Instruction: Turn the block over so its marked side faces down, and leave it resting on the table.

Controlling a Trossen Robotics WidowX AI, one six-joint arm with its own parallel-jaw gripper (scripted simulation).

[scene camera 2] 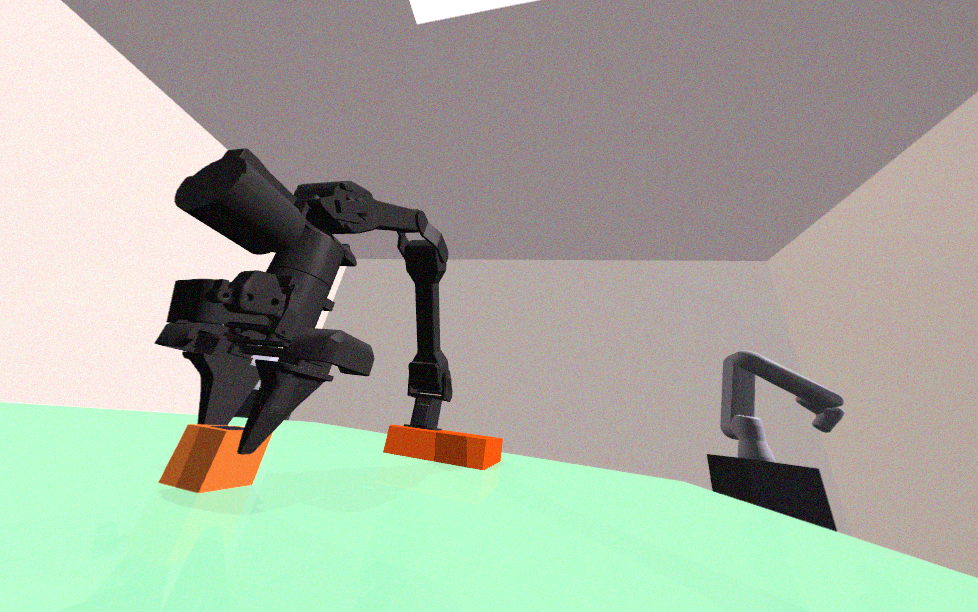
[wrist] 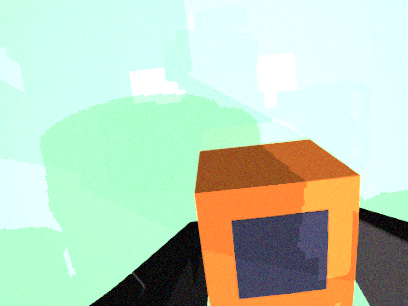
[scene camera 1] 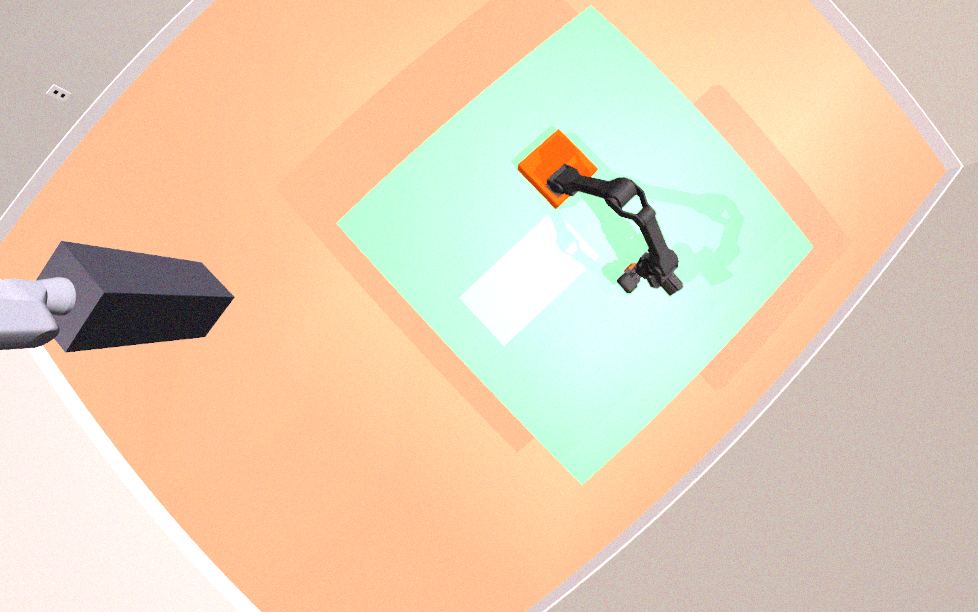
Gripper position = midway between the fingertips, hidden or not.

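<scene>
You can see my gripper at [scene camera 2: 223, 449] and also at [wrist: 270, 227], and there's an orange block [scene camera 2: 205, 459] as well.
</scene>
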